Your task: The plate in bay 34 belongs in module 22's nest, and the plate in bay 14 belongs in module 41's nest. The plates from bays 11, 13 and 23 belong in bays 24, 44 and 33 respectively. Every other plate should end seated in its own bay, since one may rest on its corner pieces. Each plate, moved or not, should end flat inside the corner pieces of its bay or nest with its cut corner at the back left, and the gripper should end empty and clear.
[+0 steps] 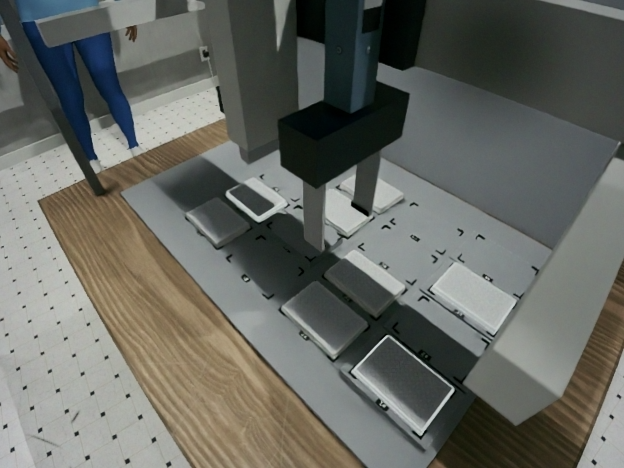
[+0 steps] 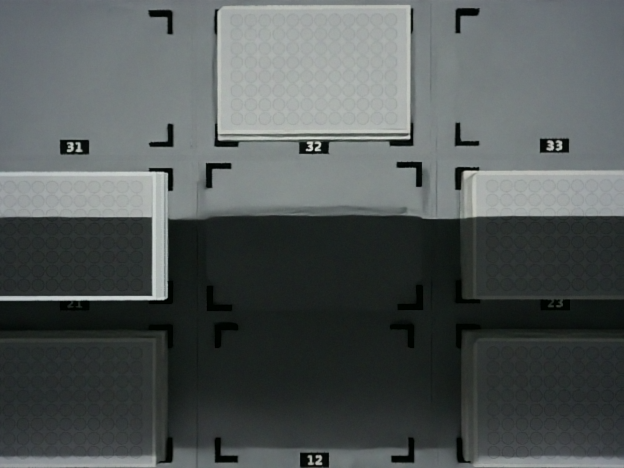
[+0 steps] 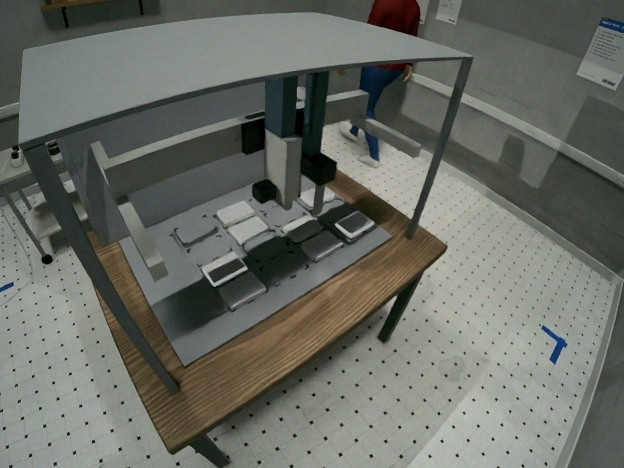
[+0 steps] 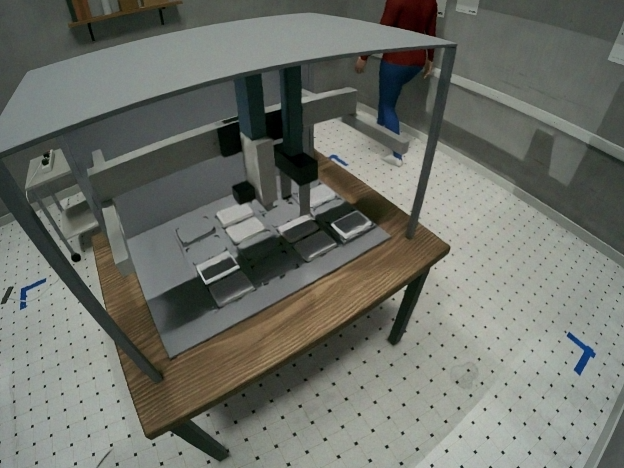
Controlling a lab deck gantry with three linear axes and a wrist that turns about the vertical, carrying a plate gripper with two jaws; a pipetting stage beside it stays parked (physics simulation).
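Frame: origin at the robot's base, x up, y left, z back, level; centimetres.
Where they show: gripper, fingertip midpoint: (image 1: 339, 226) (image 3: 305, 205) (image 4: 295, 205); robot's base, origin of the base link: (image 1: 186, 218) (image 3: 232, 311) (image 4: 219, 308).
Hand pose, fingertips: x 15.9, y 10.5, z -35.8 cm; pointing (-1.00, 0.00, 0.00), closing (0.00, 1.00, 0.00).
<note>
Each offset is from my fingertips to the top centre of the thing. "pt": to the spot under its first point.
My gripper (image 1: 341, 227) (image 4: 295, 204) is open and empty above the deck's middle. White plates lie in bay 34 @[pt dx -13.0, dy +14.5, dz -19.9 cm] (image 1: 473, 295), bay 14 @[pt dx -13.0, dy -6.7, dz -20.1 cm] (image 1: 403, 382) (image 3: 354, 224), bay 11 @[pt dx -14.5, dy -6.6, dz +28.9 cm] (image 1: 216, 220) (image 2: 75, 397), bay 13 @[pt dx -14.5, dy -6.6, dz -4.2 cm] (image 1: 325, 318) (image 2: 544, 397) and bay 23 @[pt dx -14.5, dy +3.8, dz -4.2 cm] (image 1: 365, 283) (image 2: 544, 241). Module 22's nest @[pt dx -14.0, dy +7.3, dz +13.1 cm] (image 2: 312, 191) (image 3: 267, 254) holds no plate; nor does module 41's nest @[pt dx -14.0, dy +24.1, dz +29.7 cm] (image 3: 196, 232) (image 4: 195, 232). Bay 24 @[pt dx -14.5, dy +3.4, dz -18.6 cm] (image 1: 430, 335), bay 33 @[pt dx -15.9, dy +15.4, dz -2.8 cm] (image 2: 544, 75) and bay 44 @[pt dx -14.5, dy +28.7, dz -19.9 cm] (image 1: 504, 257) are empty. Cut corners are too small to tell.
Other plates lie in bay 21 @[pt dx -14.5, dy +4.1, dz +28.6 cm] (image 1: 256, 198) (image 2: 75, 241), bay 32 @[pt dx -14.5, dy +14.7, dz +10.0 cm] (image 1: 347, 216) (image 2: 314, 70) and bay 42 @[pt dx -14.2, dy +25.4, dz +10.0 cm] (image 1: 378, 193) (image 3: 235, 213). The parked pipetting stage (image 1: 254, 75) (image 3: 283, 168) hangs beside the gripper. Shadow covers the front bays.
</note>
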